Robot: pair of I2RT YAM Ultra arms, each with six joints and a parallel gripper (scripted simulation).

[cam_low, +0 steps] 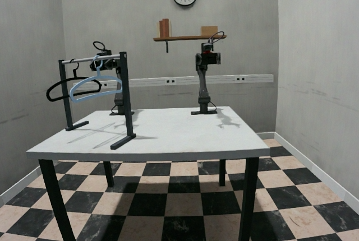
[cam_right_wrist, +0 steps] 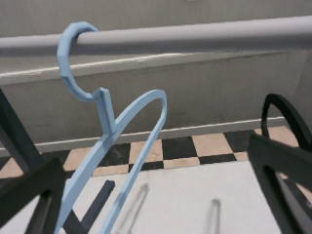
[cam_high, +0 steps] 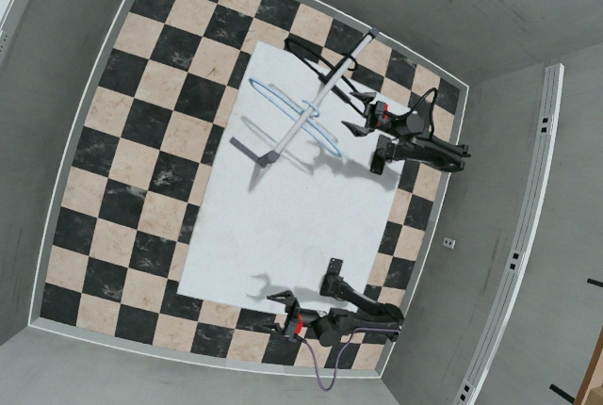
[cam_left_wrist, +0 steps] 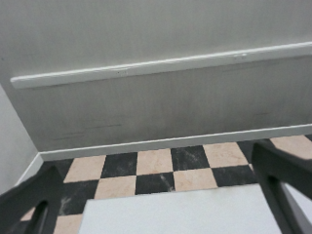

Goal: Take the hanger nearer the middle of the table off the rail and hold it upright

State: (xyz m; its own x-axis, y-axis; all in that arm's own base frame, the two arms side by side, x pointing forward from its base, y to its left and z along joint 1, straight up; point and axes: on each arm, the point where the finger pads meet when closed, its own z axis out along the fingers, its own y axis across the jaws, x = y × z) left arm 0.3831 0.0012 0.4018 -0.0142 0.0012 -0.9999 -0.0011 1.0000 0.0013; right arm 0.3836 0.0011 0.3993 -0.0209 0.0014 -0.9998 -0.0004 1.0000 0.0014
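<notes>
Now: right hand 6 cm short of the black hanger, 12 cm to the left of it and 6 cm above it.
</notes>
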